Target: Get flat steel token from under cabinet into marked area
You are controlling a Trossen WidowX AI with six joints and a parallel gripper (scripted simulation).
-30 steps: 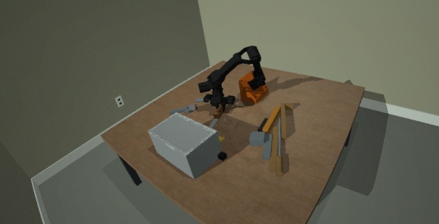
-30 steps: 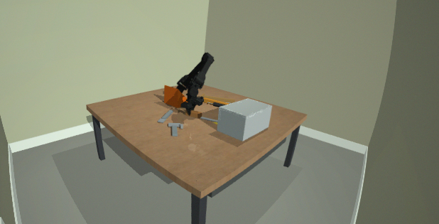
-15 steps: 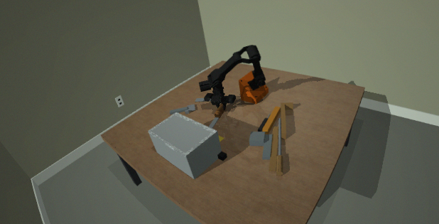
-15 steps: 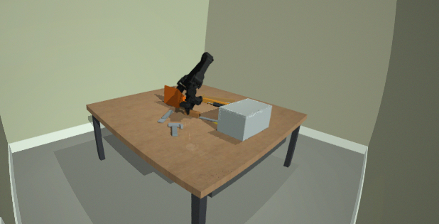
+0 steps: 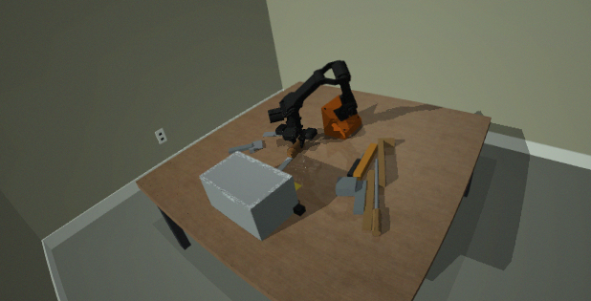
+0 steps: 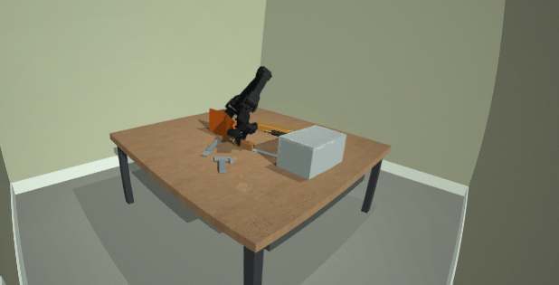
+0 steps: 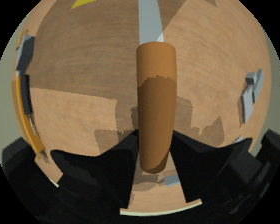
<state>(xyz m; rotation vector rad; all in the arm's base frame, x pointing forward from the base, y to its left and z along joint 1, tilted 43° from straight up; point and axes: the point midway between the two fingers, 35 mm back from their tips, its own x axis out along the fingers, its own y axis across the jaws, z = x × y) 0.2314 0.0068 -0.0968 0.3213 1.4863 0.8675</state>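
My gripper tip is 80 mm past the orange bar, 320 mm to the right of it and 10 mm below it. Also, from my gripper tip: grey block (90 mm ahead, 360 mm to the left, 10 mm above); wooden stick (80 mm ahead, 460 mm to the left); grey t-piece (140 mm ahead, 220 mm to the right).
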